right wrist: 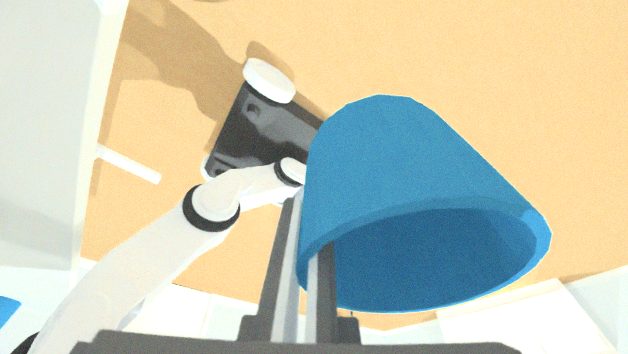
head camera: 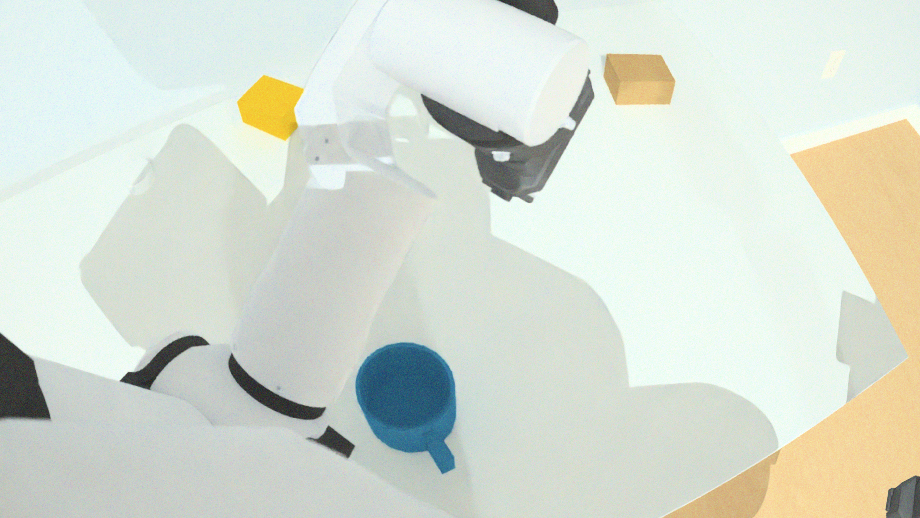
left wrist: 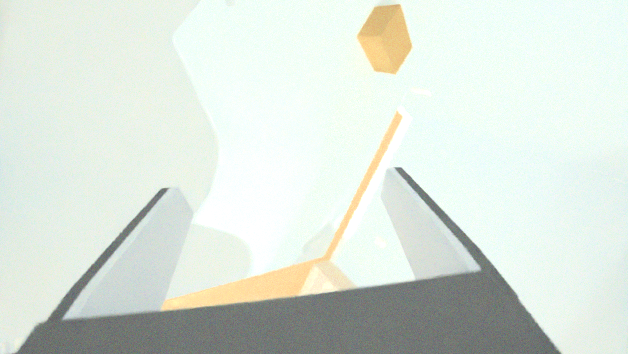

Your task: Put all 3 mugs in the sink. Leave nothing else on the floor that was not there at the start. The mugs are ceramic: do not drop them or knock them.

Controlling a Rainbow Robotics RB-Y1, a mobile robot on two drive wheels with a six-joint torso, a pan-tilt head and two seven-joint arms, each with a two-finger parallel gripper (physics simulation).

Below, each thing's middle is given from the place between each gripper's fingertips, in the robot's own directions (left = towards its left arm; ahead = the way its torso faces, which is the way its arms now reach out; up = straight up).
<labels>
The tan block [head camera: 633,79] lies 490 mm ahead of my right hand, 520 mm to the left of it and 80 mm below it.
My left gripper is now 340 mm short of the tan block and 190 mm above it.
</labels>
